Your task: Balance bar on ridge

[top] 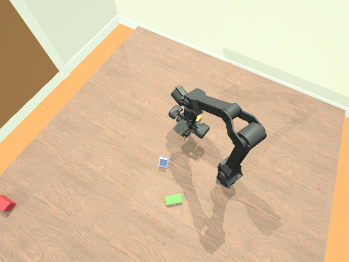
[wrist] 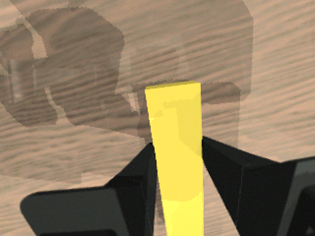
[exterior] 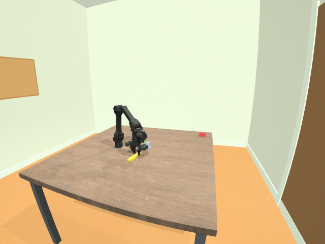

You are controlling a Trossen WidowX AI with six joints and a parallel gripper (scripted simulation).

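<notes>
My gripper tip is 31 cm to the right of the flat green block and 9 cm past it. From my gripper tip the other things lie so: yellow bar 3 cm to the right, 1 cm behind; red block 63 cm to the left, 49 cm ahead.
</notes>
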